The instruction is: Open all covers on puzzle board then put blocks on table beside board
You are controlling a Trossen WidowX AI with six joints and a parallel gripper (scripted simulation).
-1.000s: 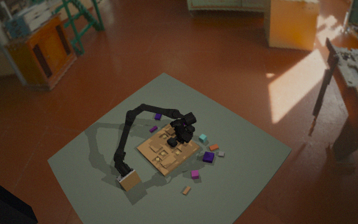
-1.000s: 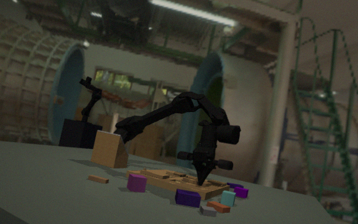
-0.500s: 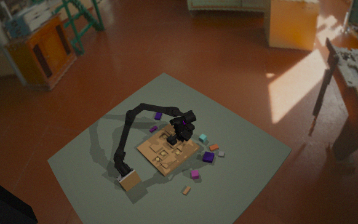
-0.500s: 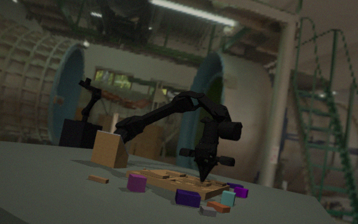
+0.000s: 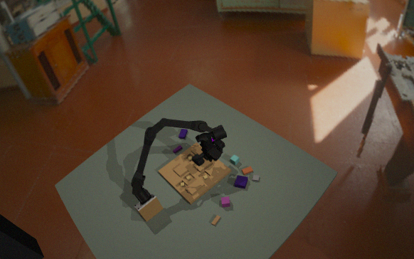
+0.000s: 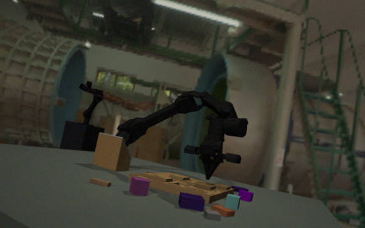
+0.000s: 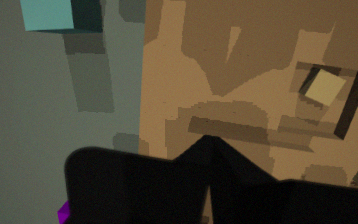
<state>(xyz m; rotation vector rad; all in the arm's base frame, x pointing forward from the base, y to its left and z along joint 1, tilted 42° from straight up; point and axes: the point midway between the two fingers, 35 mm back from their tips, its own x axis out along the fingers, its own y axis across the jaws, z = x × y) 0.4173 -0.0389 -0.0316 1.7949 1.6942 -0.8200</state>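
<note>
Right now the teal block is 110 mm ahead of my gripper tip, 80 mm to the right of it and 40 mm below it. The rest, counted from my gripper tip: magenta block: 120 mm behind, 230 mm to the right, 40 mm below; violet block: 120 mm ahead, 130 mm to the left, 40 mm below; orange block: 100 mm ahead, 180 mm to the right, 50 mm below.
</note>
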